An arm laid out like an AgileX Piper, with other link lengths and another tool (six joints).
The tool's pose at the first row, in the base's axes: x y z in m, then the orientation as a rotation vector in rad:
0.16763, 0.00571, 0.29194, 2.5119, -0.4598, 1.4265
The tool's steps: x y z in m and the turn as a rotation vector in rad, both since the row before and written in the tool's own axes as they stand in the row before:
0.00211, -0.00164, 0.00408, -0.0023, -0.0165, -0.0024
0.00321, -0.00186, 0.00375, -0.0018, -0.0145, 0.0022
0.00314, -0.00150, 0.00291, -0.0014, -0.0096, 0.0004
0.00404, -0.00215, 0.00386, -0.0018, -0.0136, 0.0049
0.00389, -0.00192, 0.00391, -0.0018, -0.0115, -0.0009
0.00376, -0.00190, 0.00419, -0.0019, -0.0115, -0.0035
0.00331, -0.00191, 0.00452, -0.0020, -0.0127, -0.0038
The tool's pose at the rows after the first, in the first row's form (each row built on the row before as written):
0.17249, 0.00552, 0.29164, 2.5234, -0.4610, 1.4046
0.17772, 0.00546, 0.29236, 2.5340, -0.4676, 1.3869
0.18213, 0.00533, 0.29341, 2.5407, -0.4707, 1.3747
0.18799, 0.00532, 0.29464, 2.5507, -0.4807, 1.3589
0.19374, 0.00507, 0.29566, 2.5583, -0.4825, 1.3436
0.19963, 0.00472, 0.29635, 2.5655, -0.4809, 1.3273
0.20554, 0.00436, 0.29641, 2.5734, -0.4791, 1.3094

